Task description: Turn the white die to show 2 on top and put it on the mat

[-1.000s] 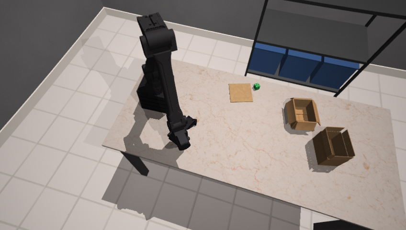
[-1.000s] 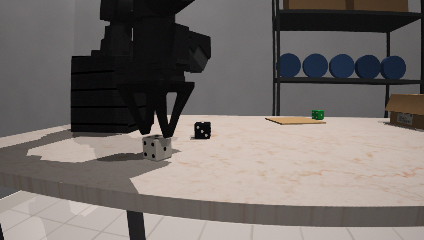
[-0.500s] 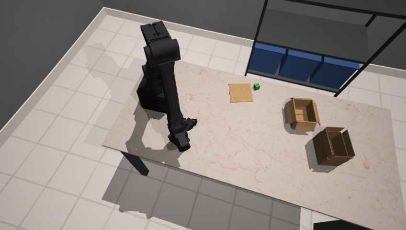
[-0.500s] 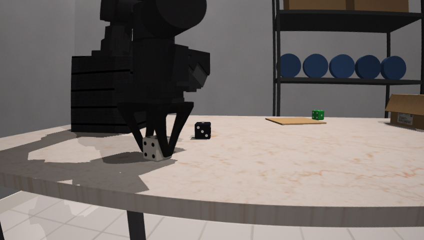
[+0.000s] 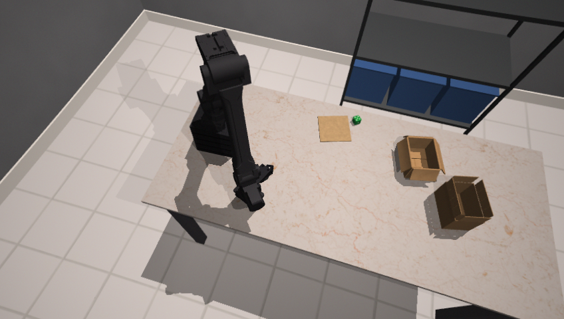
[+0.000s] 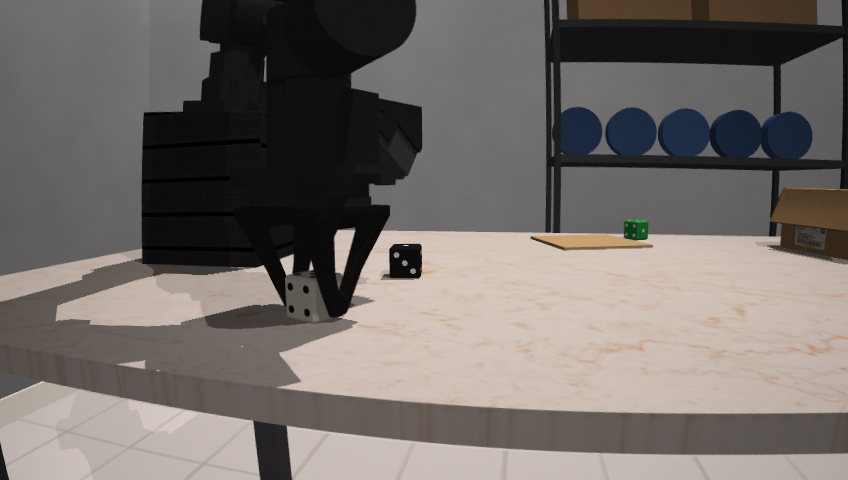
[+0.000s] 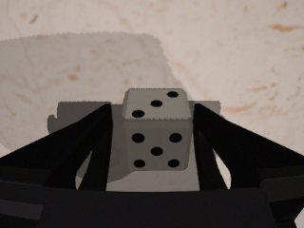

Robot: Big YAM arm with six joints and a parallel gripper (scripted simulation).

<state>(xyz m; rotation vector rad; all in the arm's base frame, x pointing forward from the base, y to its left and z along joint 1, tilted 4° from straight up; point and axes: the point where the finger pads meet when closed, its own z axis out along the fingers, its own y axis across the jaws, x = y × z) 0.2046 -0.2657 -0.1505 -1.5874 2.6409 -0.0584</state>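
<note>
Now: hand 290 mm short of the mat, 430 mm to the right of it and 10 mm above it. The rest, counted from my hand: black die (40 mm ahead, 150 mm to the left); green die (380 mm ahead, 480 mm to the left).
</note>
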